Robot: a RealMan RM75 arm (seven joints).
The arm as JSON. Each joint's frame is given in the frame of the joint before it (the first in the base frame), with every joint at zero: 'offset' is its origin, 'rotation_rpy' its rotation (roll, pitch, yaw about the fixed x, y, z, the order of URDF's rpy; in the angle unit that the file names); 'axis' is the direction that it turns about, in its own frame. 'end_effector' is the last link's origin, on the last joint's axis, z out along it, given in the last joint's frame.
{
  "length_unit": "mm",
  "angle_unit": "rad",
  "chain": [
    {
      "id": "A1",
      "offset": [
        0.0,
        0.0,
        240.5
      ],
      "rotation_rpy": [
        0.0,
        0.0,
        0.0
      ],
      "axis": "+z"
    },
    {
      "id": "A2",
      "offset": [
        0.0,
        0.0,
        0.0
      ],
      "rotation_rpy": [
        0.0,
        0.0,
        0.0
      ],
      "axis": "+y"
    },
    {
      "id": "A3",
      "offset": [
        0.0,
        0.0,
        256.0
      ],
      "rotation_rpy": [
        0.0,
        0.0,
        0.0
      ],
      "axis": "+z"
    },
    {
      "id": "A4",
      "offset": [
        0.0,
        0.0,
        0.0
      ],
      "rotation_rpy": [
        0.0,
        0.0,
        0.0
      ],
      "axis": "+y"
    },
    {
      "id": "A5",
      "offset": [
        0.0,
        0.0,
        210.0
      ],
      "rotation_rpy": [
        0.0,
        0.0,
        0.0
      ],
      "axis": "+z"
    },
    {
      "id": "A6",
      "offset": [
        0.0,
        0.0,
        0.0
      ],
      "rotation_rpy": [
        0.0,
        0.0,
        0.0
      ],
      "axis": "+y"
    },
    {
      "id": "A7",
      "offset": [
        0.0,
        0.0,
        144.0
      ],
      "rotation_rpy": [
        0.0,
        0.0,
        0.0
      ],
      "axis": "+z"
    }
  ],
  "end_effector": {
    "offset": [
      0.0,
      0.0,
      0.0
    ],
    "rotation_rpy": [
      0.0,
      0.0,
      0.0
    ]
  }
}
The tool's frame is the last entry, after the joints.
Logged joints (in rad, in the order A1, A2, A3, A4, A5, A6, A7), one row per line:
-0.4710 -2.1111 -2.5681 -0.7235 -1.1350 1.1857 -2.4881
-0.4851 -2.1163 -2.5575 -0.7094 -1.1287 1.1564 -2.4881
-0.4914 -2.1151 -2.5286 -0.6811 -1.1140 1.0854 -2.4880
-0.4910 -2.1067 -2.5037 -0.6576 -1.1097 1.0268 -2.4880
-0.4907 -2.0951 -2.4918 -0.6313 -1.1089 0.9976 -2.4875
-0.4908 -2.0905 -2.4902 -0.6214 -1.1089 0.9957 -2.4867
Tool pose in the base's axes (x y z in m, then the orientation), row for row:
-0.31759 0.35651 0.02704 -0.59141 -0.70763 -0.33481 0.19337
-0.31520 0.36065 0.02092 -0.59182 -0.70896 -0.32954 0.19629
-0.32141 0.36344 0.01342 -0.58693 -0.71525 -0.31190 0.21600
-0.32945 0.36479 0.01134 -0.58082 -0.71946 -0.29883 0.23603
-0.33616 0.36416 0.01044 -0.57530 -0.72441 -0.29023 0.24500
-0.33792 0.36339 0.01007 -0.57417 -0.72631 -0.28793 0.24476
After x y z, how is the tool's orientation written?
As a quaternion, x y z w.
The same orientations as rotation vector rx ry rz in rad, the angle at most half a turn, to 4 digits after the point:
-1.6591 -1.9852 -0.9393
-1.6576 -1.9858 -0.9230
-1.6267 -1.9824 -0.8645
-1.5929 -1.9731 -0.8196
-1.5704 -1.9775 -0.7923
-1.5675 -1.9829 -0.7861

